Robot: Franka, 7 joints.
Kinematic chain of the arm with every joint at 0, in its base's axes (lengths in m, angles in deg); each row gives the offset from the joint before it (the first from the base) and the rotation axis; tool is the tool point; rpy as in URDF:
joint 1: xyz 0 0 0.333 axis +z
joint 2: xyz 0 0 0 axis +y
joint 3: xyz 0 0 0.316 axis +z
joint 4: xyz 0.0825 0 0 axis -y
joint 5: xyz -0.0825 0 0.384 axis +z
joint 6: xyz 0 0 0 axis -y
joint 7: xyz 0.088 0 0 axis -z
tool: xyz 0 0 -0.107 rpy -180 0 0
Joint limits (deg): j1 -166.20..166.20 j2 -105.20..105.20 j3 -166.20..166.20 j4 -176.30..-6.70 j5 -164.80..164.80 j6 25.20..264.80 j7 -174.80..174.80
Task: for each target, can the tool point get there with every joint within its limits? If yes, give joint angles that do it. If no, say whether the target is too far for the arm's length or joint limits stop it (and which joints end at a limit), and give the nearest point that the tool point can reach.
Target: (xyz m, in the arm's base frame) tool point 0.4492 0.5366 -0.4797
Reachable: no: too far | nearest point 0.3658 0.4370 -0.2769 | short by 0.241 m
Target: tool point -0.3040 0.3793 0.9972
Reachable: yes | joints 23.04 -16.76 83.84 -57.25 63.67 147.62 -70.95
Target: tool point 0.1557 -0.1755 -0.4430
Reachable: no: joint limits stop it (at a limit: joint 2) | nearest point 0.1601 -0.1805 -0.3591 | short by 0.084 m
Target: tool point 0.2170 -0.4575 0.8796
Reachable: yes | joints 61.58 14.06 -138.45 -82.05 64.27 128.89 81.16
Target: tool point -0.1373 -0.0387 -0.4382
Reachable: no: joint limits stop it (at a limit: joint 2) | nearest point -0.1576 -0.0444 -0.3471 | short by 0.093 m
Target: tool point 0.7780 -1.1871 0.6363
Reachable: no: too far | nearest point 0.4599 -0.7017 0.5123 | short by 0.593 m
